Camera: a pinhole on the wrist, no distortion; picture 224 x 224 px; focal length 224.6 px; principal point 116.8 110.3 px. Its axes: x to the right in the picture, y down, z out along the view. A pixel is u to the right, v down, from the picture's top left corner.
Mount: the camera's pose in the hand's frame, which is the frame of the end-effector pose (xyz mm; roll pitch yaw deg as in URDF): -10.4 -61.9 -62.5 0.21 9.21 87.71
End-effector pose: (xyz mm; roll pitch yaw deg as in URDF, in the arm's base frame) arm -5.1 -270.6 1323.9 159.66 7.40 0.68
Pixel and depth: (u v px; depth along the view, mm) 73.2 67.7 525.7
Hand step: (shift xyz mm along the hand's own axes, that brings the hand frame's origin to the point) 90.5 -82.6 472.4
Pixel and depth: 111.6 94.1 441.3
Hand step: 25.4 -2.8 374.6
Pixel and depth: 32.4 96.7 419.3
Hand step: 13.0 -151.3 376.5
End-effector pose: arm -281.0 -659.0 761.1 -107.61 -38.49 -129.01
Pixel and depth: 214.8 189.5 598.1
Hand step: -204.8 299.6 486.9
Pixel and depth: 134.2 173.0 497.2
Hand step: -142.6 61.2 422.6
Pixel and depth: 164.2 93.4 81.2
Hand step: -2.8 -32.3 14.9
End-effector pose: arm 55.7 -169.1 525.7 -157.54 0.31 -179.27
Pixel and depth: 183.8 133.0 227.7
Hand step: -28.4 42.4 151.5
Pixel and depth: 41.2 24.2 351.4
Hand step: 123.1 -127.9 302.8
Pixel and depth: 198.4 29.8 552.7
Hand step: 201.0 216.4 450.2
